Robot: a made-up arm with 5 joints. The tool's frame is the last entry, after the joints.
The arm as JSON. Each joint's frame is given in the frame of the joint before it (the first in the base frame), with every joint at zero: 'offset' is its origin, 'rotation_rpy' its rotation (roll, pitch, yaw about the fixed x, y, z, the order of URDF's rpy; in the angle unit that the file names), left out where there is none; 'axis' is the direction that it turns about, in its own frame. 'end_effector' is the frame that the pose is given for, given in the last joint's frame.
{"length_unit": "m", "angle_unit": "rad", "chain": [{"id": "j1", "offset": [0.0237, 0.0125, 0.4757], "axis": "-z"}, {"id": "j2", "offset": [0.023, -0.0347, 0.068], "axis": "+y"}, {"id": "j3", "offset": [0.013, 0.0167, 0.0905], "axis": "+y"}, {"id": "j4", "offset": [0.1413, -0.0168, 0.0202], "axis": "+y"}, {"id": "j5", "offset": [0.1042, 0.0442, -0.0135], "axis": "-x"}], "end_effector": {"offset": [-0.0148, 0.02, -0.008], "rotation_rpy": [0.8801, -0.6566, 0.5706]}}
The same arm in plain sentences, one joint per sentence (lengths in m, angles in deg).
The arm has five revolute joints in a row. What follows holds with every joint at zero, and every direction is one of the base frame's. The first joint lies 0.0237 m along +x and 0.0125 m along +y and 0.4757 m along +z from the base frame's origin and turns about -z. The second joint lies 0.023 m along +x and 0.0347 m along -y and 0.068 m along +z from the first joint and turns about +y. The third joint lies 0.013 m along +x and 0.0167 m along +y and 0.0905 m along +z from the second joint and turns about +y. The fourth joint lies 0.1413 m along +x and 0.0168 m along -y and 0.0202 m along +z from the third joint and turns about +y. The fifth joint lies 0.1042 m along +x and 0.0442 m along +y and 0.0135 m along -z from the fourth joint and turns about -x. The tool frame, which is the frame that the pose is given for, lies 0.0148 m along -x and 0.02 m along +y and 0.008 m along -z from the fifth joint; its axes are the base frame's turned by roll 50.43, pitch -37.62 and yaw 32.69 deg (as in URDF: about the fixed x, then y, then z).
